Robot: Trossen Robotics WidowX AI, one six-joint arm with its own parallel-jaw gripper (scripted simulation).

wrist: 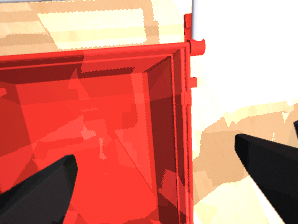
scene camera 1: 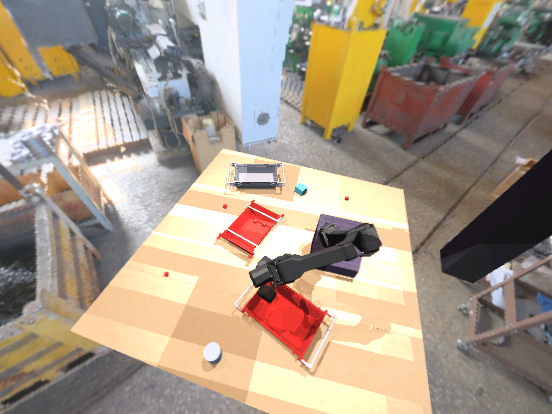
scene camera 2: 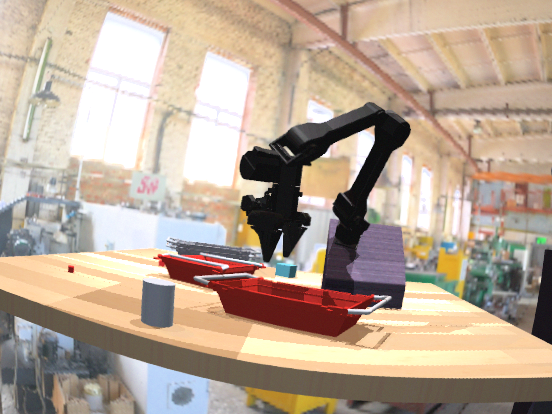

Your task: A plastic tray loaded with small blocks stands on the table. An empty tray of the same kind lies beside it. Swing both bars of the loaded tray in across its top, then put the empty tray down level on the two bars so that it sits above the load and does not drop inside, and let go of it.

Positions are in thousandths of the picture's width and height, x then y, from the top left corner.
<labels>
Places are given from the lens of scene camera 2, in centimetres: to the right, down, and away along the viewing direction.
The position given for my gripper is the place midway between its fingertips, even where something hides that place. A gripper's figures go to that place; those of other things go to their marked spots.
my gripper (scene camera 2: 501,627): 0, 11, 88
red tray (scene camera 2: 570,750): 6, 17, 68
grey cylinder (scene camera 2: 287,714): -18, 13, 59
The marked spots on the red tray and the grey cylinder are 26 cm apart.
</labels>
